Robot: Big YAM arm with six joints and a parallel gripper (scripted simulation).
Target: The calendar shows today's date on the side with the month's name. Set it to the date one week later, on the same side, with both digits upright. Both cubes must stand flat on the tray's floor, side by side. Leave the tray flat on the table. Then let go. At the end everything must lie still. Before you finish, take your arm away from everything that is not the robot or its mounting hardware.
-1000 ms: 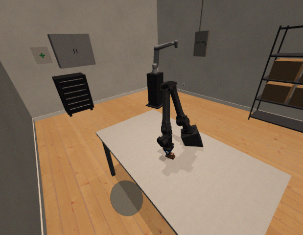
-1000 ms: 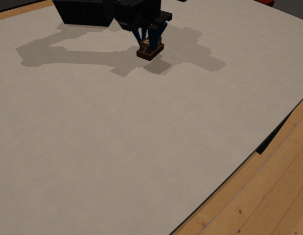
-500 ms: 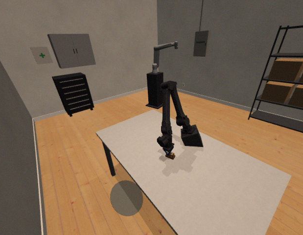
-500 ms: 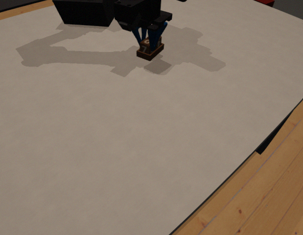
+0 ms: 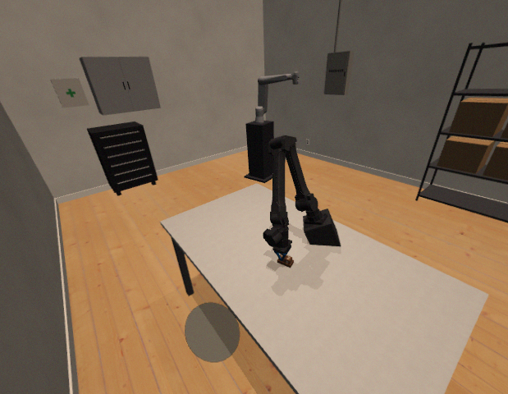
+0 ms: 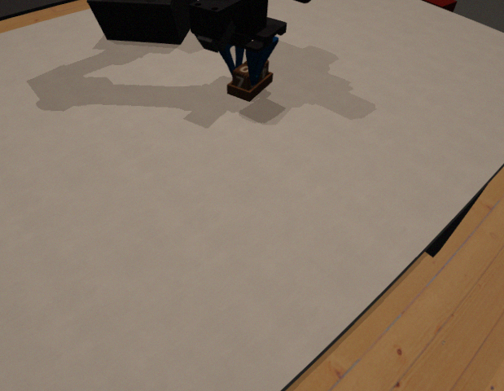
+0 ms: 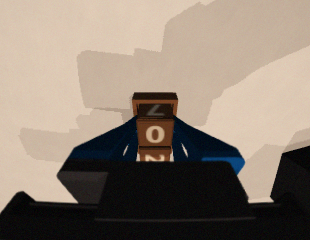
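The small brown tray lies 2 cm to the left of my hand and 2 cm below it.
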